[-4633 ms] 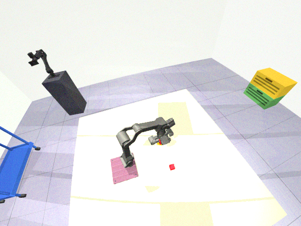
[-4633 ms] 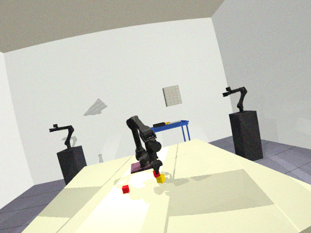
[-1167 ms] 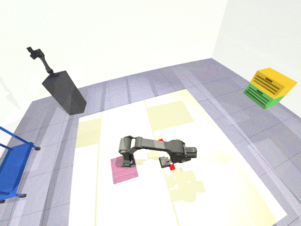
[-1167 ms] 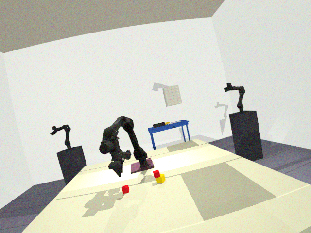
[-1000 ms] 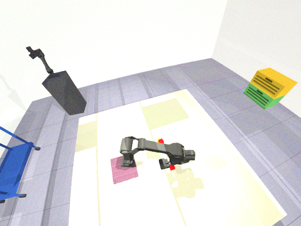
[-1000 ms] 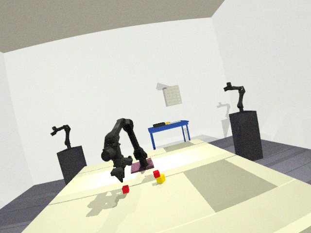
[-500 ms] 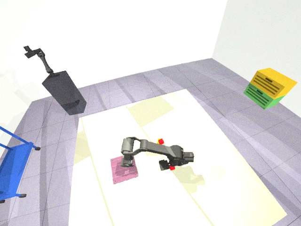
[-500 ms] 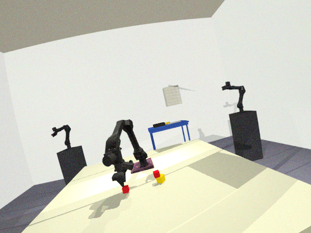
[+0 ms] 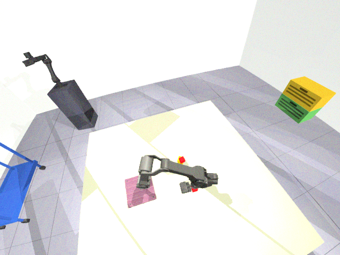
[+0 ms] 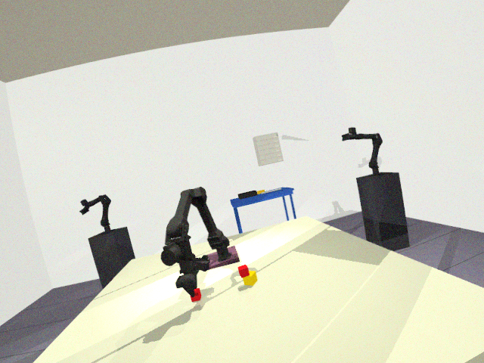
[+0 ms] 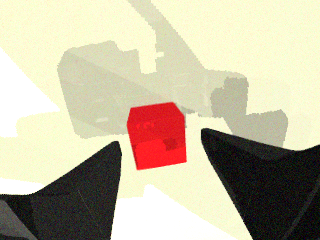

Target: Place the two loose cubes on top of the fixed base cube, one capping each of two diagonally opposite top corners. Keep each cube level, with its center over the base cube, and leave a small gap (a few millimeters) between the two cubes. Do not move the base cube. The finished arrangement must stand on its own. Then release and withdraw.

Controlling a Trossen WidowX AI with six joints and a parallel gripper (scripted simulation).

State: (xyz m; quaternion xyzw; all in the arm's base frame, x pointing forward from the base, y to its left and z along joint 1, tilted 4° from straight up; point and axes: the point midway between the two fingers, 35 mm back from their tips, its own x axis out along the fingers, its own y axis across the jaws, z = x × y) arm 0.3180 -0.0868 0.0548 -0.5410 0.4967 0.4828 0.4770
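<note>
Right now my gripper tip is 210 mm to the right of the yellow base cube, 40 mm past it and 10 mm above it.
</note>
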